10 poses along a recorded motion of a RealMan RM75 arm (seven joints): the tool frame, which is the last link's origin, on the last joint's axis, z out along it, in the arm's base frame.
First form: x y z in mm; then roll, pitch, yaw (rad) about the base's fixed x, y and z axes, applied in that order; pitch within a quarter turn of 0, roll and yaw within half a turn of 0.
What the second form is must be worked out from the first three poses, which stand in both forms.
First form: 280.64, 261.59, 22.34, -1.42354, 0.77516, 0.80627
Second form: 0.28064, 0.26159, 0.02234, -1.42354, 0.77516, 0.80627
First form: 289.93, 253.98, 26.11, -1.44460, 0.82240, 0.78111
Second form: 0.28993, 0.25398, 0.02611, -1.44460, 0.82240, 0.78111
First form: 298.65, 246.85, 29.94, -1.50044, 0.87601, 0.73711
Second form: 0.29865, 0.24685, 0.02994, -1.50044, 0.87601, 0.73711
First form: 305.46, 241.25, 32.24, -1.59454, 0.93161, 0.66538
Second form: 0.30546, 0.24125, 0.03224, -1.59454, 0.93161, 0.66538
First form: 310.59, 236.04, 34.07, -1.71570, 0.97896, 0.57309
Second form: 0.31059, 0.23604, 0.03407, -1.71570, 0.97896, 0.57309
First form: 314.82, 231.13, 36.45, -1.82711, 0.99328, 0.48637
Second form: 0.31482, 0.23113, 0.03645, -1.82711, 0.99328, 0.48637
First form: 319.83, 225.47, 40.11, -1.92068, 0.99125, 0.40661
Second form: 0.31983, 0.22547, 0.04011, -1.92068, 0.99125, 0.40661
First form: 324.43, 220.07, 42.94, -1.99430, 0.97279, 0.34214
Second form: 0.32443, 0.22007, 0.04294, -1.99430, 0.97279, 0.34214
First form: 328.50, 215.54, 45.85, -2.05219, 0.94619, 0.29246
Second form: 0.32850, 0.21554, 0.04585, -2.05219, 0.94619, 0.29246
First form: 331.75, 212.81, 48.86, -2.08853, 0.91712, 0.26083
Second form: 0.33175, 0.21281, 0.04886, -2.08853, 0.91712, 0.26083
